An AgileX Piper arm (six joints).
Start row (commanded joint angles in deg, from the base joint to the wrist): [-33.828, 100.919, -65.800, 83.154, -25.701, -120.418]
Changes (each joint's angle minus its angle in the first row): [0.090, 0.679, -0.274, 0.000, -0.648, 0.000]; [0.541, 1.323, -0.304, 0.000, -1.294, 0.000]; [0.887, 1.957, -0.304, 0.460, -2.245, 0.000]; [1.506, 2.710, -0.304, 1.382, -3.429, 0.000]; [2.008, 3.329, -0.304, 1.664, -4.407, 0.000]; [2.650, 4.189, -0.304, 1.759, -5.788, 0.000]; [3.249, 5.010, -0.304, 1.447, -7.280, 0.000]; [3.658, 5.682, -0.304, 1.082, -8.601, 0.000]
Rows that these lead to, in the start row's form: [-33.738, 101.598, -66.074, 83.154, -26.349, -120.418]; [-33.287, 102.242, -66.104, 83.154, -26.995, -120.418]; [-32.941, 102.876, -66.104, 83.614, -27.946, -120.418]; [-32.322, 103.629, -66.104, 84.536, -29.130, -120.418]; [-31.820, 104.248, -66.104, 84.818, -30.108, -120.418]; [-31.178, 105.108, -66.104, 84.913, -31.489, -120.418]; [-30.579, 105.929, -66.104, 84.601, -32.981, -120.418]; [-30.170, 106.601, -66.104, 84.236, -34.302, -120.418]
